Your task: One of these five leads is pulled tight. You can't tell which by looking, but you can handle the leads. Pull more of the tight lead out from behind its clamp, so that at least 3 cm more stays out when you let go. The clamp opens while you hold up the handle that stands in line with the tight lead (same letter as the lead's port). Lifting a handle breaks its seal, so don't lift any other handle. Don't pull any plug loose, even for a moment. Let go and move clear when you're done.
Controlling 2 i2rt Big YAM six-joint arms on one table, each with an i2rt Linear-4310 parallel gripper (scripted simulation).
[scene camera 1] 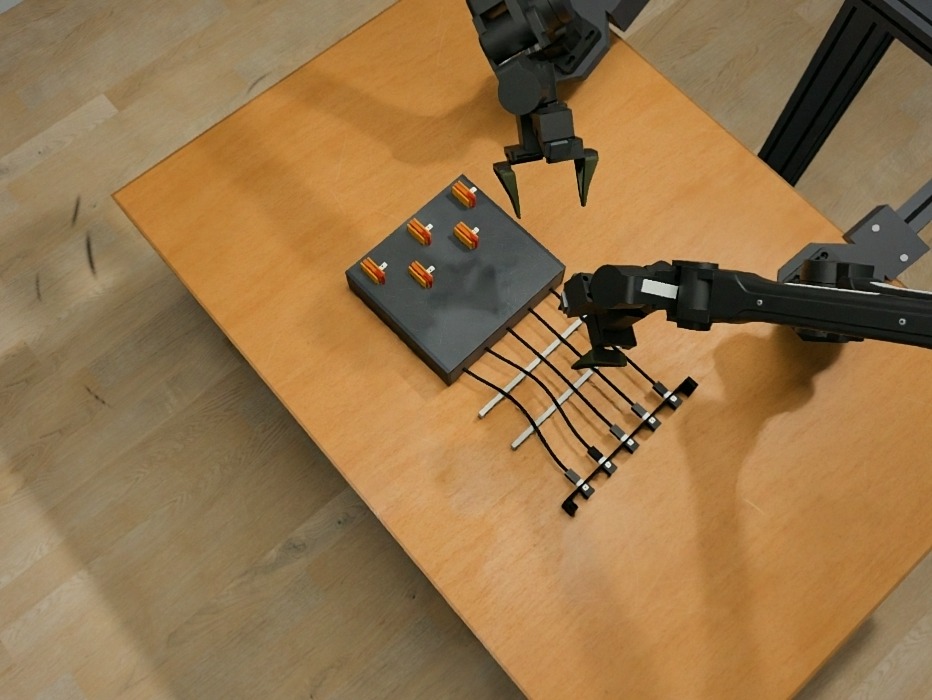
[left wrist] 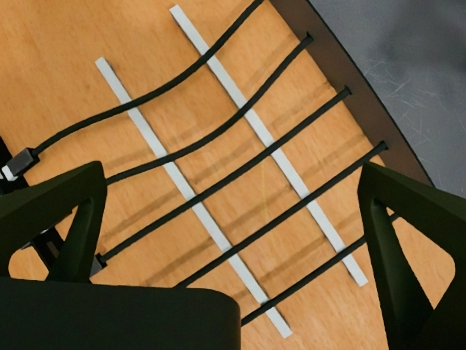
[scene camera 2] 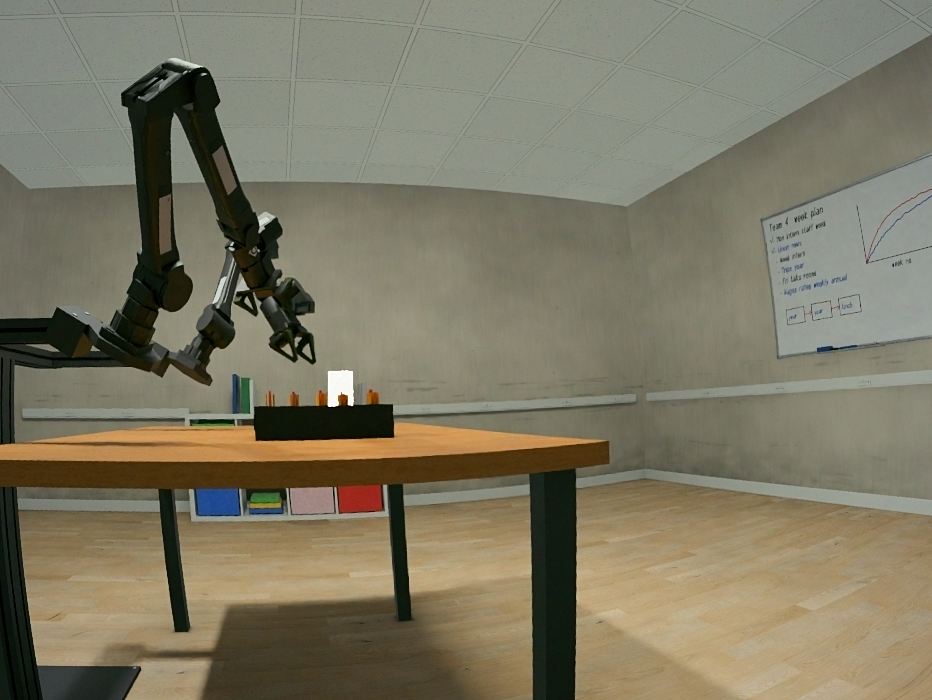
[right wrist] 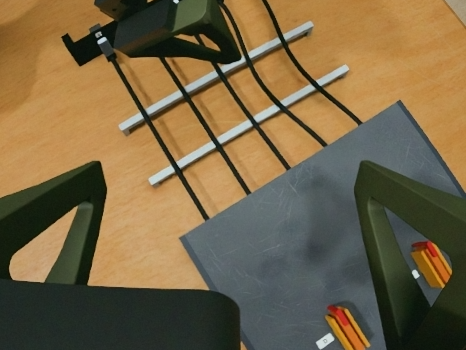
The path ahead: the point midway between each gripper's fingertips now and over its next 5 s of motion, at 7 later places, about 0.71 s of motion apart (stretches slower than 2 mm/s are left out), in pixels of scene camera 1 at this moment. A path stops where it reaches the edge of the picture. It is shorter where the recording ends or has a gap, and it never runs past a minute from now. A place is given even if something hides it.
The left gripper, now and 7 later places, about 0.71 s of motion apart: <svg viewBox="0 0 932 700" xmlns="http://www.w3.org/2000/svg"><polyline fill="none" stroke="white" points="567,338 565,358 559,368 557,374 558,372 560,370 567,374 575,380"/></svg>
The right gripper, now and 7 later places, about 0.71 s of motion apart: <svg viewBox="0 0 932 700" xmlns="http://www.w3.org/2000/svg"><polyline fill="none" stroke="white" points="551,212 472,229 419,218 397,235 398,231 416,223 416,232 417,231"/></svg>
